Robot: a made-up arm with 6 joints. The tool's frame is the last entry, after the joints.
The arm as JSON. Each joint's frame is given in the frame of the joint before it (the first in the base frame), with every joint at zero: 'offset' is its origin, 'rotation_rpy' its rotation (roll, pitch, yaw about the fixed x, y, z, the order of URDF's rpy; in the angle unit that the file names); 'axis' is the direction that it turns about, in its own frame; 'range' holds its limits. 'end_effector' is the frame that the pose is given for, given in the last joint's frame.
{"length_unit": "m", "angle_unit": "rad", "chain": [
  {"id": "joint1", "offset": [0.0, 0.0, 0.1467], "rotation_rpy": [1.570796, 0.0, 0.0], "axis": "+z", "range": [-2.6, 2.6]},
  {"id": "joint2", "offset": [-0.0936, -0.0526, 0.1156], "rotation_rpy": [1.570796, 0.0, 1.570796], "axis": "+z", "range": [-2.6, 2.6]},
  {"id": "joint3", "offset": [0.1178, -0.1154, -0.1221], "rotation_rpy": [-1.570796, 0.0, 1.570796], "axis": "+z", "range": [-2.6, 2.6]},
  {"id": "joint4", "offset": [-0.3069, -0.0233, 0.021], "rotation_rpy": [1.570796, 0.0, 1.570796], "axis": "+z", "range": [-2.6, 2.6]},
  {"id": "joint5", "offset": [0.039, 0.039, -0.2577], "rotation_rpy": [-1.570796, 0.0, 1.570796], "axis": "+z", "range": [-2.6, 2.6]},
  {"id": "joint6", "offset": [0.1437, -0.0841, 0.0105], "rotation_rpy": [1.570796, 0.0, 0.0], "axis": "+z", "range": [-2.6, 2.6]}
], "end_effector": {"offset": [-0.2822, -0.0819, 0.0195], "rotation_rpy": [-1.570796, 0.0, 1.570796]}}
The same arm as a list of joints. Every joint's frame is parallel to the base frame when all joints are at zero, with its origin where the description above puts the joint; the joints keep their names.
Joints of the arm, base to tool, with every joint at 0 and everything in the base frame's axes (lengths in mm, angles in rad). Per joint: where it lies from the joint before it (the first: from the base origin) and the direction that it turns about. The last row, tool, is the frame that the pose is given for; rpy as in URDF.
joint1: axis 0 -1 0 xyz 0 0 146.7
joint2: axis 1 0 0 xyz -93.6 -115.6 -52.6
joint3: axis 0 0 -1 xyz -122.1 115.4 117.8
joint4: axis 0 -1 0 xyz 23.3 306.9 -21
joint5: axis 1 0 0 xyz -39 257.7 -39
joint6: axis 0 -1 0 xyz 10.5 -84.1 -143.7
tool: xyz -81.9 -19.5 282.2 rpy 0 0 0
Joint limits (rad, base to tool): -2.6..2.6 -2.6..2.6 -2.6..2.6 -2.6..2.6 -2.6..2.6 -2.6..2.6

